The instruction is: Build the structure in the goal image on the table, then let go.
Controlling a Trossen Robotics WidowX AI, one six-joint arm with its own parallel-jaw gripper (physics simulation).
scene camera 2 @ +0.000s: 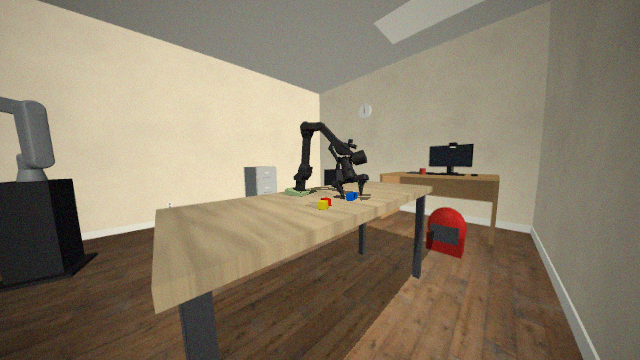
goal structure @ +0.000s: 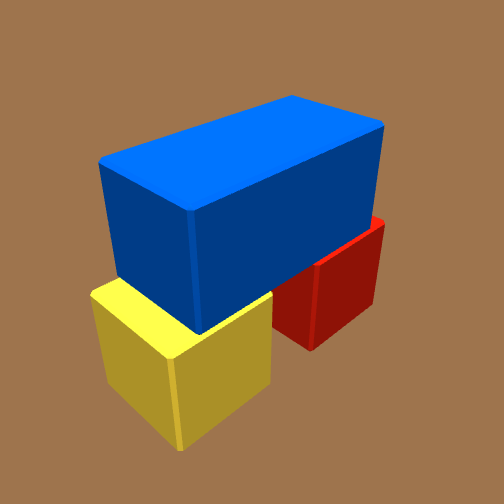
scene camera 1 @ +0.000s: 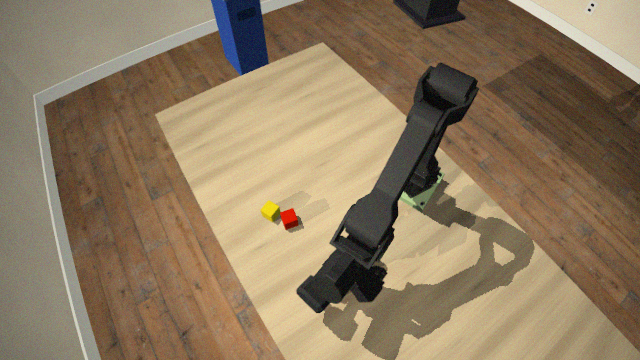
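Seen in the pictures: gripper, fingertip midpoint: (scene camera 2: 352,197); arm's base, link origin: (scene camera 2: 299,189) (scene camera 1: 414,182).
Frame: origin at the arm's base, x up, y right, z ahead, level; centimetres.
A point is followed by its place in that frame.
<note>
A yellow cube (scene camera 1: 270,211) {z 36.0, x 0.6, y 6.9 cm} (scene camera 2: 323,205) {z 37.4, x -0.9, y 8.8 cm} and a red cube (scene camera 1: 289,219) (scene camera 2: 326,201) lie close together on the wooden table (scene camera 1: 240,130) {z 35.0, x -2.7, y 37.3 cm} (scene camera 2: 225,235) {z 42.5, x -2.7, y 44.1 cm}, with a narrow gap between them in scene camera 1. A blue block (scene camera 2: 351,196) {z 32.2, x -0.5, y -11.6 cm} lies on the table apart from them; in scene camera 1 the arm hides it. My gripper (scene camera 2: 352,194) {z 31.1, x -1.5, y -13.2 cm} points down with its fingers wide open, low over the table, one on each side of the blue block in scene camera 2. It holds nothing. In scene camera 1 the fingertips are hidden under the wrist.
My arm's green base plate (scene camera 1: 414,201) {z 2.5, x -0.7, y -4.4 cm} (scene camera 2: 298,191) {z 3.6, x -0.3, y 2.8 cm} sits at the table's long edge. The arm (scene camera 1: 395,175) {z 19.3, x 30.7, y -11.0 cm} stretches over the table, beside the red cube. A blue cabinet (scene camera 1: 243,40) stands off the table's far end. A desk (scene camera 2: 450,186) and a red object (scene camera 2: 446,225) stand beyond the table.
</note>
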